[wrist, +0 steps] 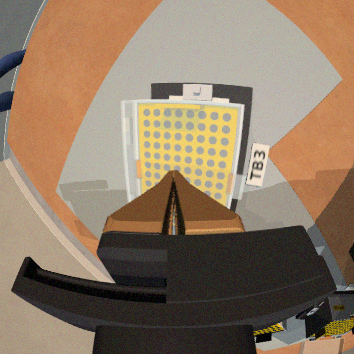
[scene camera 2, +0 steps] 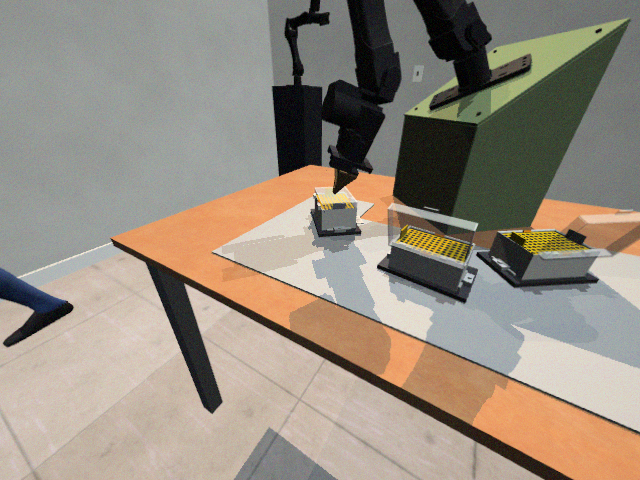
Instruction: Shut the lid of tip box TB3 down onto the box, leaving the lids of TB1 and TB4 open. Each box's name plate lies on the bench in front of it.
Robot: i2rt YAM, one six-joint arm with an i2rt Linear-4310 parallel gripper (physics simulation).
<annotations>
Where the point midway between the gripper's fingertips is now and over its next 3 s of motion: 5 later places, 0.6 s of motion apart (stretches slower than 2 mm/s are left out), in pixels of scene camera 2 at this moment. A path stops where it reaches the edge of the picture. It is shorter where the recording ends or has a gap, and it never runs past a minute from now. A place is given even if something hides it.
My gripper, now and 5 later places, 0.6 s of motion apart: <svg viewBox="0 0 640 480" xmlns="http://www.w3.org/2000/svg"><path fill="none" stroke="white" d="M334 193L330 192L325 192L320 192L327 180L331 176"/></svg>
</annotations>
